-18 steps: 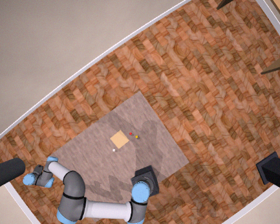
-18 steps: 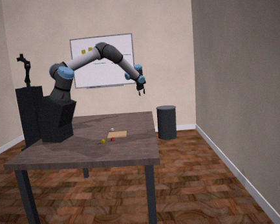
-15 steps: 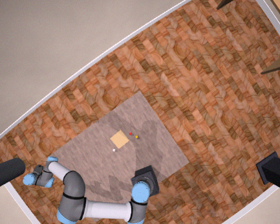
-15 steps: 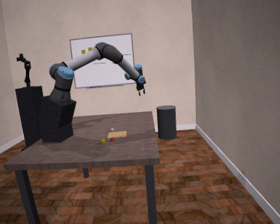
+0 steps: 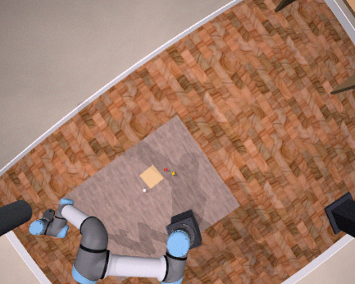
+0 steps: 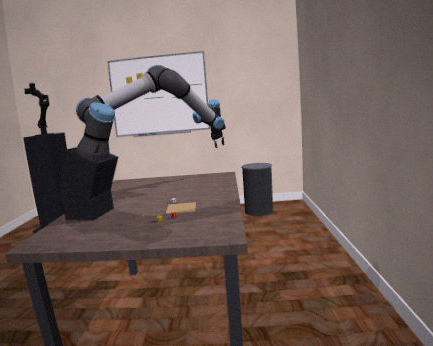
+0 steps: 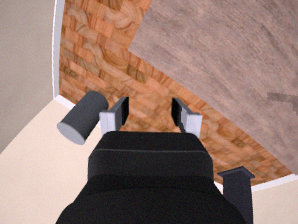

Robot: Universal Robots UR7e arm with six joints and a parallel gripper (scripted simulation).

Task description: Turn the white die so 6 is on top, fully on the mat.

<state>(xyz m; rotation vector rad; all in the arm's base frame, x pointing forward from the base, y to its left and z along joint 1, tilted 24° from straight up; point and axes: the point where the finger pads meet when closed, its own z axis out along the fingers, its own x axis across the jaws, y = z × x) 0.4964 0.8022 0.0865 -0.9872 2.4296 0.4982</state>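
The yellow die is 170 mm behind my hand, 900 mm to the right of it and 210 mm below it. The rest, counted from my hand: white die (180 mm behind, 630 mm to the right, 210 mm below); then red die (110 mm behind, 870 mm to the right, 210 mm below); then tan mat (110 mm behind, 740 mm to the right, 220 mm below).
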